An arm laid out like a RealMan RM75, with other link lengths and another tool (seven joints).
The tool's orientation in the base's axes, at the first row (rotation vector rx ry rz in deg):
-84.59, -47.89, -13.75
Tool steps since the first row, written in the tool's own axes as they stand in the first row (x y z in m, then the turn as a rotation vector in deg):
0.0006, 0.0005, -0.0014, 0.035, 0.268, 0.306
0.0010, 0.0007, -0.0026, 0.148, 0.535, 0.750
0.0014, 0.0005, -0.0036, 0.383, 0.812, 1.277
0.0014, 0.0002, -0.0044, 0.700, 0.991, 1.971
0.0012, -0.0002, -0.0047, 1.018, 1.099, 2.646
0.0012, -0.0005, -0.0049, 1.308, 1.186, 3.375
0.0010, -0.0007, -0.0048, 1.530, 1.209, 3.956
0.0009, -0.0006, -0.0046, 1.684, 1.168, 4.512
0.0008, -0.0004, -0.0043, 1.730, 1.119, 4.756
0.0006, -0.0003, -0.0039, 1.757, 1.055, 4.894
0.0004, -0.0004, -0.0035, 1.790, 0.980, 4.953
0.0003, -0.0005, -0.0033, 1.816, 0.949, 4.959
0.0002, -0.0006, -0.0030, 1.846, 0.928, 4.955
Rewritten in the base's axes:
0.0012, -0.0010, 0.0002, 0.085, 0.332, -0.223
0.0020, -0.0020, 0.0004, 0.177, 0.818, -0.413
0.0025, -0.0028, 0.0009, 0.332, 1.425, -0.544
0.0026, -0.0036, 0.0012, 0.427, 2.202, -0.569
0.0023, -0.0040, 0.0015, 0.486, 2.953, -0.537
0.0022, -0.0042, 0.0017, 0.493, 3.742, -0.511
0.0019, -0.0042, 0.0017, 0.463, 4.362, -0.461
0.0019, -0.0041, 0.0016, 0.354, 4.927, -0.400
0.0018, -0.0038, 0.0013, 0.272, 5.163, -0.363
0.0016, -0.0035, 0.0011, 0.204, 5.293, -0.313
0.0012, -0.0032, 0.0010, 0.161, 5.349, -0.241
0.0010, -0.0030, 0.0010, 0.158, 5.360, -0.202
0.0008, -0.0028, 0.0009, 0.168, 5.363, -0.167

